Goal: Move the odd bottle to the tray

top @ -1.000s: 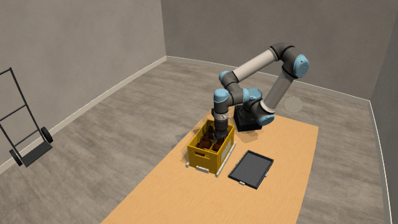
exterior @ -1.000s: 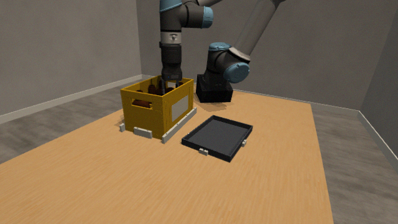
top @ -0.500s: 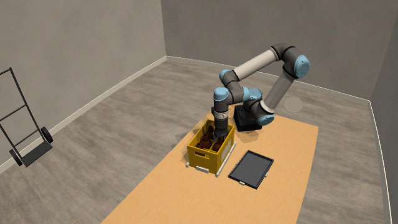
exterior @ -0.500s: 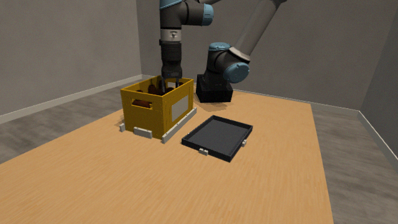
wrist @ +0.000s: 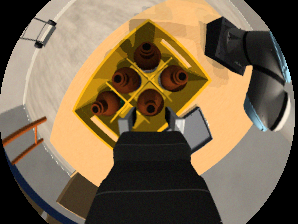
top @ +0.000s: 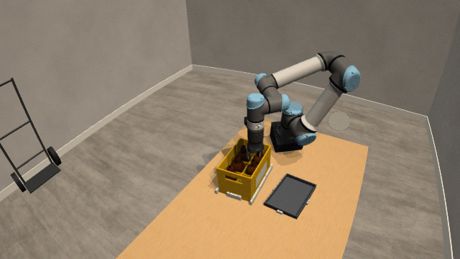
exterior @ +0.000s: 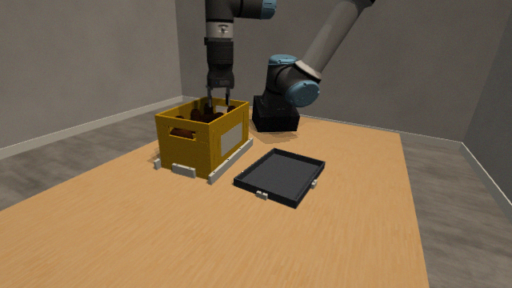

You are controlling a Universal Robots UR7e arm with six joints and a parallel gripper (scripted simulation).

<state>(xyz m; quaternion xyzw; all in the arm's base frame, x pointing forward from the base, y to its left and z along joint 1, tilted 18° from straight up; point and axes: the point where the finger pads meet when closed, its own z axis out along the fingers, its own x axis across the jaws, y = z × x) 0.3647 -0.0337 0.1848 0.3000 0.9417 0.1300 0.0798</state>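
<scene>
Right now the bottle is 120 mm below my hand. From my hand the other things lie so: yellow crate (120 mm below, 50 mm to the right, 10 mm ahead); then dark tray (230 mm to the left, 190 mm below, 20 mm behind).
</scene>
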